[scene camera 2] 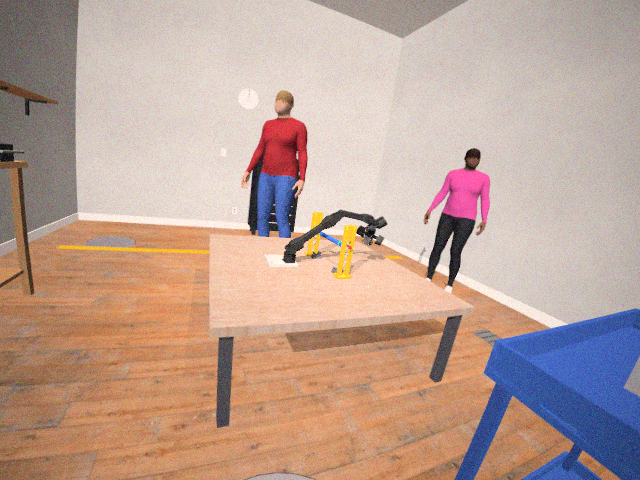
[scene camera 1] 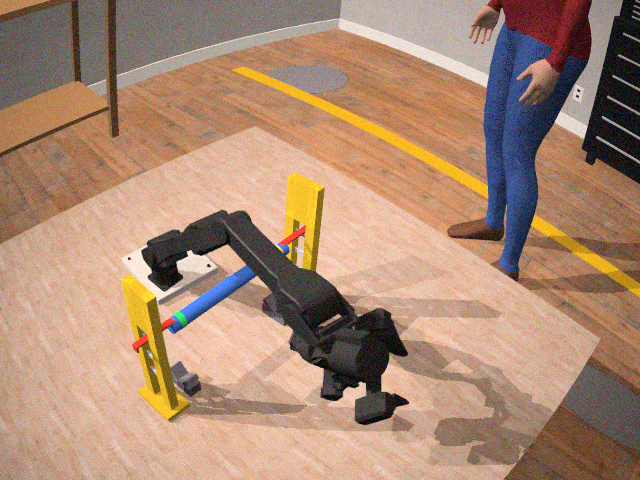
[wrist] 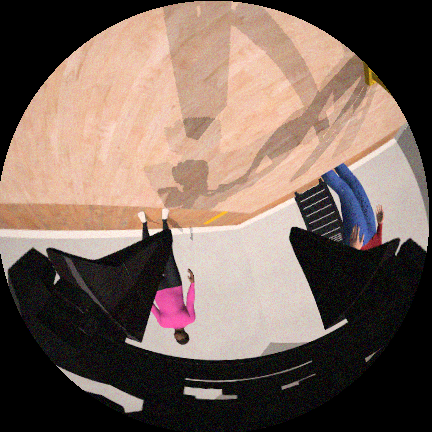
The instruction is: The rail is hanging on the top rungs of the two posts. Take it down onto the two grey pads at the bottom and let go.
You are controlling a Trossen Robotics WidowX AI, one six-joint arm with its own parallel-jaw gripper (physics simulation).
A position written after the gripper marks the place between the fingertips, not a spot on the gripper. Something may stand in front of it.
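Observation:
The gripper (scene camera 1: 406,379) is open and it's holding nothing, and you get the gripper in the wrist view too (wrist: 233,234). There's a grey pad (scene camera 1: 189,383), a yellow post (scene camera 1: 142,306) and a blue rail (scene camera 1: 179,320) as well. That rail is out of frame in the wrist view, though.

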